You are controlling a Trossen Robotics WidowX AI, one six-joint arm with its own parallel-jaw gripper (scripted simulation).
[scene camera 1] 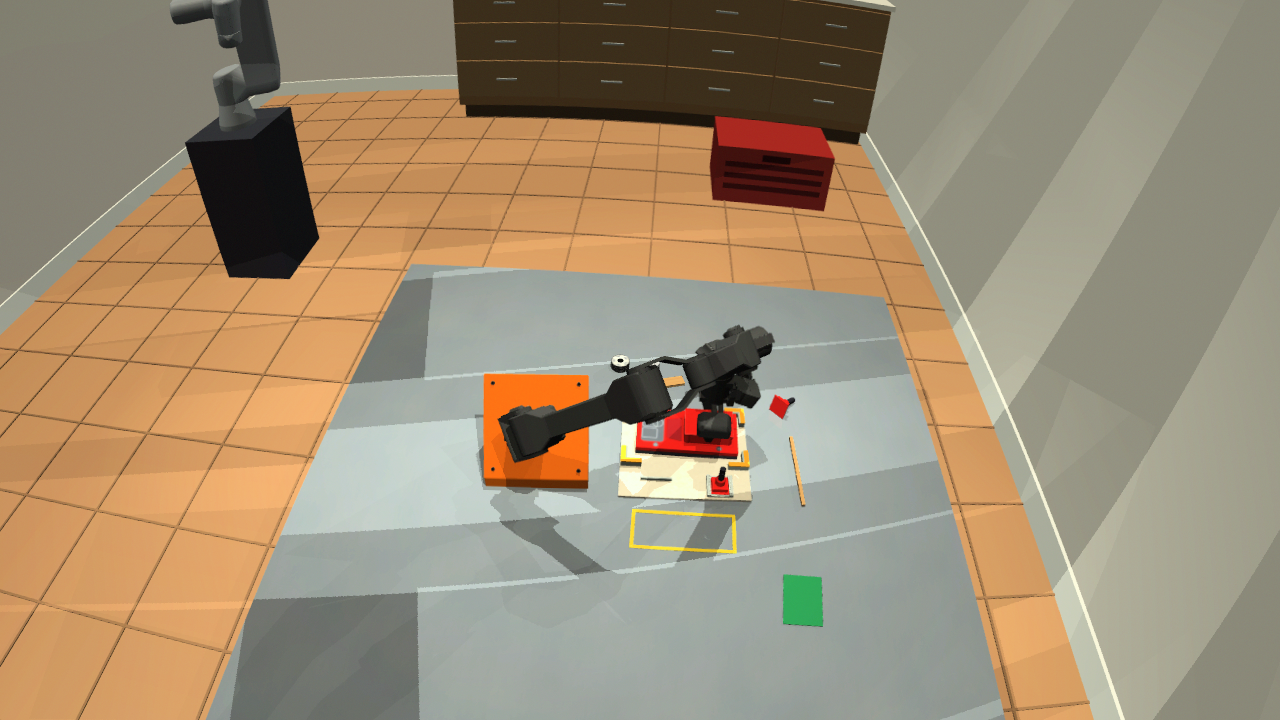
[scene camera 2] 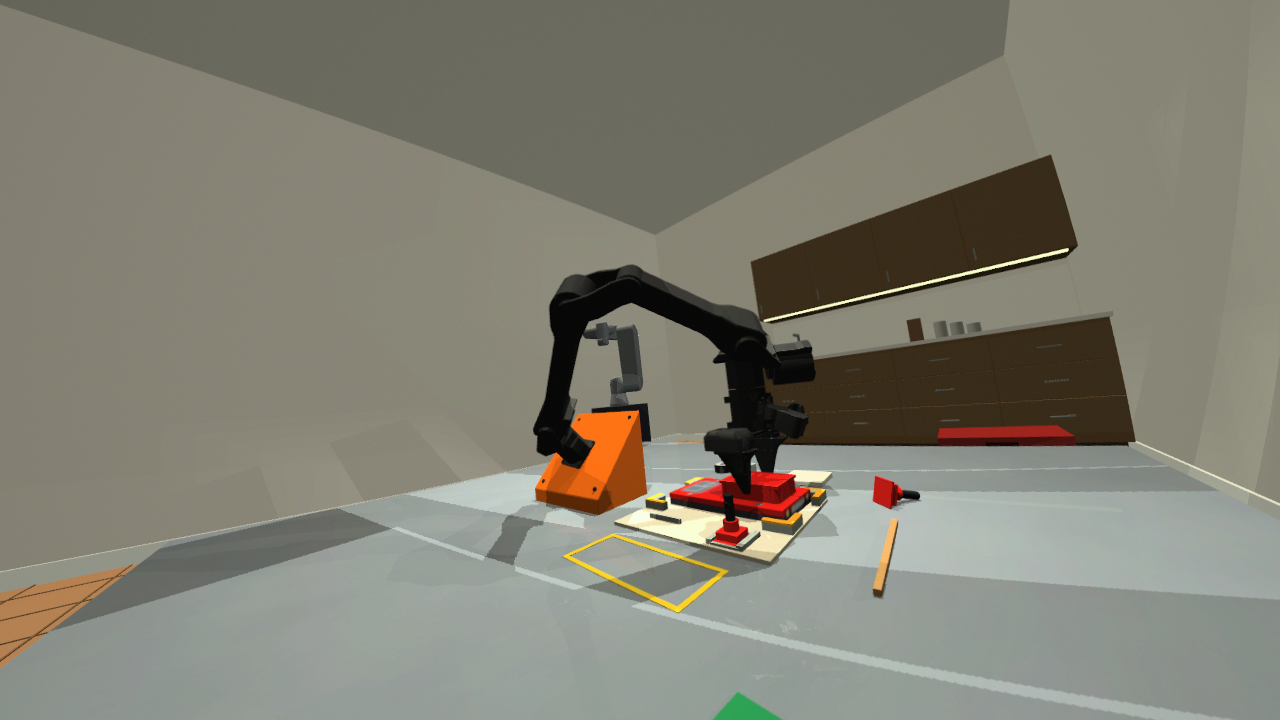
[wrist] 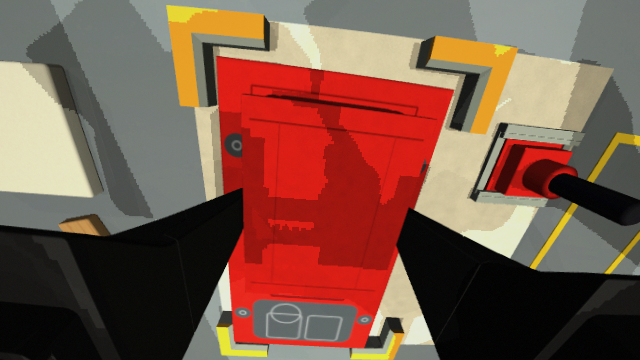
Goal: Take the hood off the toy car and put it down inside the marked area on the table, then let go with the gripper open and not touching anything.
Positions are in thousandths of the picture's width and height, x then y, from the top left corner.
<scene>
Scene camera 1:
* my gripper: 554, 594
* red hood: 540, 577
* green circuit board: 627, 841
</scene>
